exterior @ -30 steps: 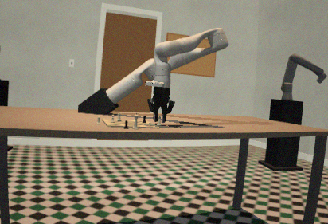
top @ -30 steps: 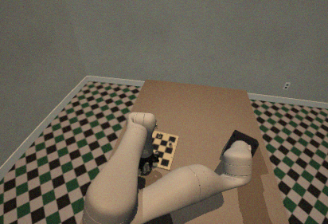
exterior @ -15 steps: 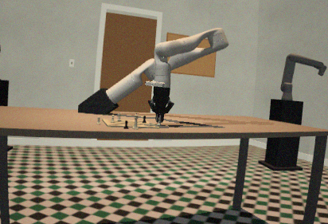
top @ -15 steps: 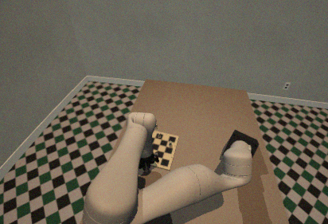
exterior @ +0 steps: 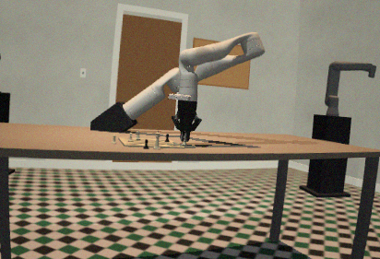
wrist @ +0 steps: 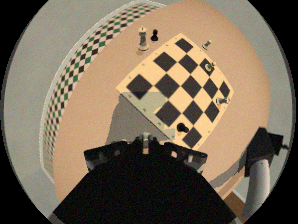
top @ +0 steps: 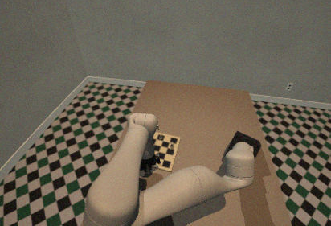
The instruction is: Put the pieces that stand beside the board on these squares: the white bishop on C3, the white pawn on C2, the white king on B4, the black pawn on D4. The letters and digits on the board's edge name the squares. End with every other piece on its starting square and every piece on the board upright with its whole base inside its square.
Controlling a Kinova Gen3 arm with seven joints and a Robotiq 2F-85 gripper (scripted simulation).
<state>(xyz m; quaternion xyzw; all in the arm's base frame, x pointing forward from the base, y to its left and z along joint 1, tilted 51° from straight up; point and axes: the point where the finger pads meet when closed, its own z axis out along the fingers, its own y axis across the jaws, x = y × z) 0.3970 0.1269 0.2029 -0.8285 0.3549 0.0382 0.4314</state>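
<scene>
Right now the chessboard is 20 mm ahead of my hand, 140 mm to the right of it and 30 mm below it.
</scene>
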